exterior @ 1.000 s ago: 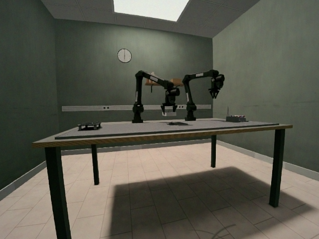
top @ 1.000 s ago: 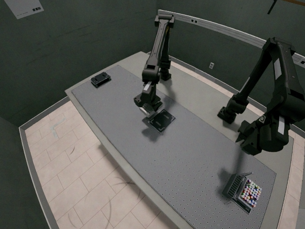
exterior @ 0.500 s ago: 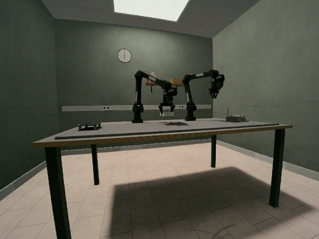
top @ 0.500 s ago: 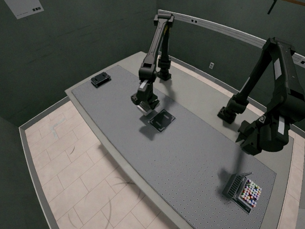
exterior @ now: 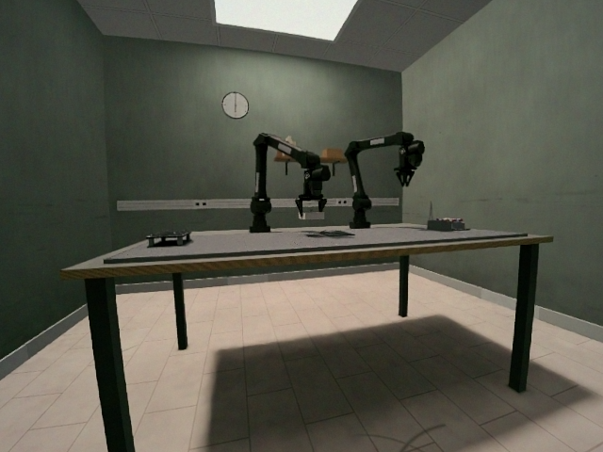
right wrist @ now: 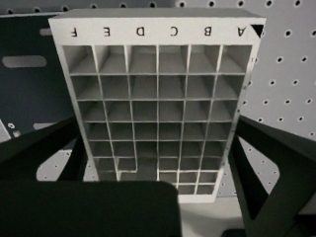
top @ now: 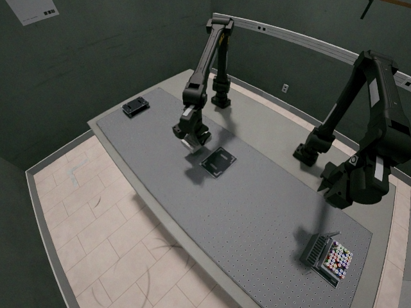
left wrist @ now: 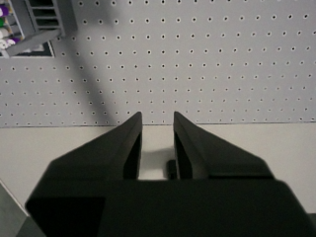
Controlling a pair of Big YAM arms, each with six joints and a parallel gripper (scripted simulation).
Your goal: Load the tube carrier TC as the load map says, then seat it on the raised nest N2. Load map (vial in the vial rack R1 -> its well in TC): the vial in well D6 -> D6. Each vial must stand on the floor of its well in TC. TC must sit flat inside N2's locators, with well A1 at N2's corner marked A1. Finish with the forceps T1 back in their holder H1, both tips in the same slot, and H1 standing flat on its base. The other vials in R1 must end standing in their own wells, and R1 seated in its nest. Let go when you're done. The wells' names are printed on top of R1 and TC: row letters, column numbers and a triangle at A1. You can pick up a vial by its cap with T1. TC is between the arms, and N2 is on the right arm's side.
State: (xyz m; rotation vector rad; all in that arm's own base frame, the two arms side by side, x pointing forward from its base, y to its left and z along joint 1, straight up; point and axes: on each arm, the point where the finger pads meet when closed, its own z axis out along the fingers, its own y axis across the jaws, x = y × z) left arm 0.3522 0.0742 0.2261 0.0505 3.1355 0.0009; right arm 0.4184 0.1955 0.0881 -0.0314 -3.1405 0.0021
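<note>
The black nest is 570 mm to the right of my right hand, 60 mm below it and 60 mm ahead of it. Also, from my right hand: tube carrier right at my right hand; slotted holder 690 mm to the left, 80 mm below, 10 mm ahead.
</note>
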